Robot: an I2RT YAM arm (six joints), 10 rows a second.
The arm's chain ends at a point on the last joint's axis. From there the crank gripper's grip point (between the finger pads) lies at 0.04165 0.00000 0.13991 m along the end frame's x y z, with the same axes.
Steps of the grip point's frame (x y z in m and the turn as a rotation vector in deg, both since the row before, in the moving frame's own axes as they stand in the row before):
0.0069, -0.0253, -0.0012, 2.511, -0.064, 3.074
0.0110, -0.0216, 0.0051, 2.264, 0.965, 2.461
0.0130, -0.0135, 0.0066, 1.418, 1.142, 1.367
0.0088, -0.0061, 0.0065, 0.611, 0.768, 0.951
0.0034, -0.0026, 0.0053, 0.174, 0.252, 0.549
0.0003, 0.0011, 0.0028, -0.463, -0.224, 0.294
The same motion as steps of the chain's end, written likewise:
0.0070, -0.0214, -0.0012, 2.511, -0.064, 3.074
0.0086, -0.0179, 0.0059, 2.264, 0.965, 2.461
0.0102, -0.0111, 0.0075, 1.418, 1.142, 1.367
0.0069, -0.0053, 0.0071, 0.611, 0.768, 0.951
0.0028, -0.0026, 0.0055, 0.174, 0.252, 0.549
0.0009, -0.0002, 0.0026, -0.463, -0.224, 0.294

